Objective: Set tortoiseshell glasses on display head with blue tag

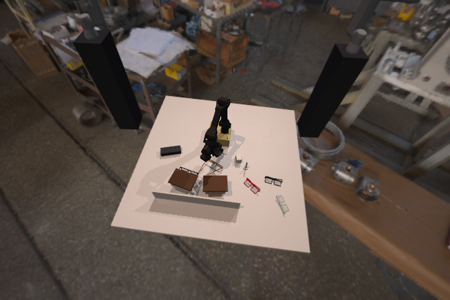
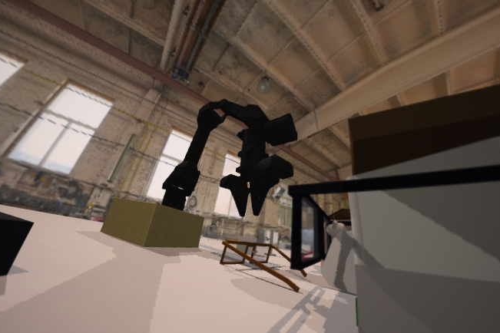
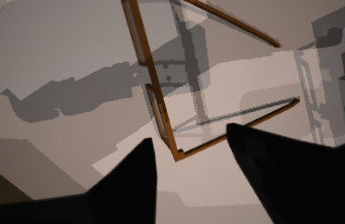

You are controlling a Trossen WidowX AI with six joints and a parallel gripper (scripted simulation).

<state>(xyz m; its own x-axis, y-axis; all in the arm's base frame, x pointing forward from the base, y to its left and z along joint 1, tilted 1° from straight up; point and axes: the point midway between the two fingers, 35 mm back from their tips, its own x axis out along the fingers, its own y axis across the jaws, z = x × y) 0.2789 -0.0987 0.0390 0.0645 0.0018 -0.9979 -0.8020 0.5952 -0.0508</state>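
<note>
My gripper tip is 5 cm past the white block, 22 cm to the right of it and 7 cm above it. Round my gripper tip: stand (2 cm ahead, 27 cm to the left, 7 cm below); black box (11 cm behind, 34 cm to the right, 7 cm below); low white rail (32 cm ahead, 9 cm to the right, 4 cm below).
</note>
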